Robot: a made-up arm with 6 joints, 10 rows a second.
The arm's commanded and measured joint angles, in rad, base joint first. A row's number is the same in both.
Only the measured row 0 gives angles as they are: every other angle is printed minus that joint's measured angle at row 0.
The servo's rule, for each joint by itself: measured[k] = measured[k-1] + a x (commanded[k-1-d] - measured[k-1]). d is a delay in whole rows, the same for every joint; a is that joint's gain. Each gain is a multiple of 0.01, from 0.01 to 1. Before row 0 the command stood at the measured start. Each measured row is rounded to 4 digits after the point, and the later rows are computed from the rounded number. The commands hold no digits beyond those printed.
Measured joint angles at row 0:
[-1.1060, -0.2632, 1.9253, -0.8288, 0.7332, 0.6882]
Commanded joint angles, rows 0 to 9:
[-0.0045, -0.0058, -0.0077, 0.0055, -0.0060, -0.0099]
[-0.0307, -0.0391, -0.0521, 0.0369, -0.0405, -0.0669]
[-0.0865, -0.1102, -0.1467, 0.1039, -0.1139, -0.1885]
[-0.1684, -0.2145, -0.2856, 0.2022, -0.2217, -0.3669]
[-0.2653, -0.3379, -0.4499, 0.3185, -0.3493, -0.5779]
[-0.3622, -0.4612, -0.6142, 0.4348, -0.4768, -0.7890]
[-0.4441, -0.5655, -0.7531, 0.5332, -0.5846, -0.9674]
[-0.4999, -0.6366, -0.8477, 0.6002, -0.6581, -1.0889]
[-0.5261, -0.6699, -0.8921, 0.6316, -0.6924, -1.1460]
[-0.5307, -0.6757, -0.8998, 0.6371, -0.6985, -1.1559]
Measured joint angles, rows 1 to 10:
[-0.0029, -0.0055, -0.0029, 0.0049, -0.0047, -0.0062]
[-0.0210, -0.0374, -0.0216, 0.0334, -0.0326, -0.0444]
[-0.0636, -0.1066, -0.0691, 0.0961, -0.0960, -0.1352]
[-0.1317, -0.2091, -0.1514, 0.1905, -0.1940, -0.2812]
[-0.2185, -0.3315, -0.2648, 0.3044, -0.3151, -0.4681]
[-0.3119, -0.4547, -0.3976, 0.4205, -0.4412, -0.6703]
[-0.3978, -0.5600, -0.5327, 0.5208, -0.5531, -0.8575]
[-0.4642, -0.6328, -0.6524, 0.5915, -0.6350, -1.0033]
[-0.5044, -0.6680, -0.7435, 0.6272, -0.6798, -1.0932]
[-0.5215, -0.6753, -0.8029, 0.6360, -0.6944, -1.1327]
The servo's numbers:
d 0
a 0.65 0.95 0.38 0.89 0.78 0.63

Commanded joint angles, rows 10 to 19:
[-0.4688, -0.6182, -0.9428, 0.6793, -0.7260, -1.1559]
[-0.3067, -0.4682, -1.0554, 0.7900, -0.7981, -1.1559]
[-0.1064, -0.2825, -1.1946, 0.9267, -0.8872, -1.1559]
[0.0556, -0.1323, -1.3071, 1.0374, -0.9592, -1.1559]
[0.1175, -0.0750, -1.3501, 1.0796, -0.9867, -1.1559]
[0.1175, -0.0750, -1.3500, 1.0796, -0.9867, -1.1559]
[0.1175, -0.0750, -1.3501, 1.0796, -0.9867, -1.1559]
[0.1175, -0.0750, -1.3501, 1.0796, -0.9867, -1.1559]
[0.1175, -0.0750, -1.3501, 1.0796, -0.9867, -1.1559]
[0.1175, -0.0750, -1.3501, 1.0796, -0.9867, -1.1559]
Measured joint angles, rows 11 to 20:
[-0.4872, -0.6211, -0.8561, 0.6745, -0.7190, -1.1473]
[-0.3699, -0.4758, -0.9318, 0.7773, -0.7807, -1.1527]
[-0.1986, -0.2922, -1.0317, 0.9103, -0.8638, -1.1547]
[-0.0334, -0.1403, -1.1364, 1.0234, -0.9382, -1.1555]
[0.0647, -0.0783, -1.2176, 1.0734, -0.9760, -1.1558]
[0.0990, -0.0752, -1.2679, 1.0789, -0.9843, -1.1559]
[0.1110, -0.0750, -1.2991, 1.0795, -0.9862, -1.1559]
[0.1152, -0.0750, -1.3185, 1.0796, -0.9866, -1.1559]
[0.1167, -0.0750, -1.3305, 1.0796, -0.9867, -1.1559]
[0.1172, -0.0750, -1.3379, 1.0796, -0.9867, -1.1559]

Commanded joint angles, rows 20 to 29:
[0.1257, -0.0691, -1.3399, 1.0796, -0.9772, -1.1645]
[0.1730, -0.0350, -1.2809, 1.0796, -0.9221, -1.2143]
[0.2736, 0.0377, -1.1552, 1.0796, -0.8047, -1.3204]
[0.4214, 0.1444, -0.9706, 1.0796, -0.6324, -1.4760]
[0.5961, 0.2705, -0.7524, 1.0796, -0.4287, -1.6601]
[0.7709, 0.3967, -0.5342, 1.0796, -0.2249, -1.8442]
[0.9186, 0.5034, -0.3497, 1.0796, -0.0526, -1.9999]
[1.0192, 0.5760, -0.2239, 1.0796, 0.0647, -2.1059]
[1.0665, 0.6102, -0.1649, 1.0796, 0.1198, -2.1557]
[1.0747, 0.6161, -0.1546, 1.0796, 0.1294, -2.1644]
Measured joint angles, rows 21 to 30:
[0.1227, -0.0694, -1.3387, 1.0796, -0.9793, -1.1613]
[0.1554, -0.0367, -1.3167, 1.0796, -0.9347, -1.1947]
[0.2322, 0.0340, -1.2553, 1.0796, -0.8333, -1.2739]
[0.3552, 0.1389, -1.1471, 1.0796, -0.6766, -1.4012]
[0.5118, 0.2639, -0.9971, 1.0796, -0.4832, -1.5643]
[0.6802, 0.3901, -0.8212, 1.0796, -0.2817, -1.7406]
[0.8352, 0.4977, -0.6420, 1.0796, -0.1030, -1.9040]
[0.9548, 0.5721, -0.4831, 1.0796, 0.0278, -2.0312]
[1.0274, 0.6083, -0.3622, 1.0796, 0.0996, -2.1096]
[1.0581, 0.6157, -0.2833, 1.0796, 0.1228, -2.1441]

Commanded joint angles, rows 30 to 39:
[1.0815, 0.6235, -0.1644, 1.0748, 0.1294, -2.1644]
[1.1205, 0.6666, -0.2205, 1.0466, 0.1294, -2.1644]
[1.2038, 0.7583, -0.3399, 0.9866, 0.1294, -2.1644]
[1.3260, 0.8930, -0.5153, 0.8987, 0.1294, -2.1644]
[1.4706, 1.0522, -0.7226, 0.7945, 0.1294, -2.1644]
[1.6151, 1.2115, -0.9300, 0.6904, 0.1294, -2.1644]
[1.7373, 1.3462, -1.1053, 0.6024, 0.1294, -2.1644]
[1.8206, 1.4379, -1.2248, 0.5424, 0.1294, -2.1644]
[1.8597, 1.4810, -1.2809, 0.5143, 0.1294, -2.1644]
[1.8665, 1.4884, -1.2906, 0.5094, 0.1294, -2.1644]
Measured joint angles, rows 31 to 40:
[1.0733, 0.6231, -0.2381, 1.0753, 0.1279, -2.1569]
[1.1040, 0.6644, -0.2314, 1.0498, 0.1291, -2.1616]
[1.1689, 0.7536, -0.2726, 0.9936, 0.1293, -2.1634]
[1.2710, 0.8860, -0.3648, 0.9091, 0.1294, -2.1640]
[1.4007, 1.0439, -0.5008, 0.8071, 0.1294, -2.1643]
[1.5401, 1.2031, -0.6639, 0.7032, 0.1294, -2.1644]
[1.6683, 1.3390, -0.8316, 0.6135, 0.1294, -2.1644]
[1.7673, 1.4330, -0.9810, 0.5502, 0.1294, -2.1644]
[1.8274, 1.4786, -1.0950, 0.5182, 0.1294, -2.1644]
[1.8528, 1.4879, -1.1693, 0.5104, 0.1294, -2.1644]

